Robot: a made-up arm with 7 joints.
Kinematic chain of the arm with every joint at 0, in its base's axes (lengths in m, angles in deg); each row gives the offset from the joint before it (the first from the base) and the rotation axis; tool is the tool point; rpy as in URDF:
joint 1: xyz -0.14 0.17 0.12 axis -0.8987 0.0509 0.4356
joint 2: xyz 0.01 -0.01 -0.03 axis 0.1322 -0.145 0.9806
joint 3: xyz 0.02 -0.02 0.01 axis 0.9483 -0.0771 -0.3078
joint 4: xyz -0.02 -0.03 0 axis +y
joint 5: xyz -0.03 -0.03 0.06 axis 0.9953 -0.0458 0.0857
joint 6: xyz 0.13 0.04 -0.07 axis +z
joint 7: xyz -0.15 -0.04 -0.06 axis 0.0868 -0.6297 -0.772
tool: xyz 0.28 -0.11 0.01 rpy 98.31 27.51 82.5
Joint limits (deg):
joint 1: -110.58..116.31
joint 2: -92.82..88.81
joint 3: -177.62..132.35
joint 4: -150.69..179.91
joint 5: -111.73..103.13
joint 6: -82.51..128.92
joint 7: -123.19..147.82
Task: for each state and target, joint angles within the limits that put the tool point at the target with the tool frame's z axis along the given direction. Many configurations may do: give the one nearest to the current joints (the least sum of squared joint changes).
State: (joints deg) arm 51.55 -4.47 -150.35 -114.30 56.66 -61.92 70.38
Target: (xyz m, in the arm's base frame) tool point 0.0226 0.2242 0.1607 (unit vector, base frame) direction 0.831 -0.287 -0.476
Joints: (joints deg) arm 64.99 -25.78 -169.19 -106.57 85.08 -59.27 45.66
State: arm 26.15 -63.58 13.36 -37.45 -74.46 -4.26 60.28
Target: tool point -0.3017 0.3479 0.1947 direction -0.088 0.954 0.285
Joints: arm 51.59 -82.65 -23.25 -32.86 -62.64 -44.52 36.08
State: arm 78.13 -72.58 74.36 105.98 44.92 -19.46 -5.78
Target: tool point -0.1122 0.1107 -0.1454 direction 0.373 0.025 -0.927
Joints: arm 63.26 -70.58 76.54 116.17 25.64 0.09 9.85
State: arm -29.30 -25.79 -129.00 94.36 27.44 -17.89 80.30
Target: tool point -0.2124 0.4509 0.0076 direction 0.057 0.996 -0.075
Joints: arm 10.02 -7.72 -148.76 101.64 26.00 -6.11 111.76
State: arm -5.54 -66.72 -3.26 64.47 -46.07 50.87 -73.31
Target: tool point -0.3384 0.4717 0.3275 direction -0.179 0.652 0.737
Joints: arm -37.92 -90.19 26.23 80.81 -60.52 2.98 -123.19
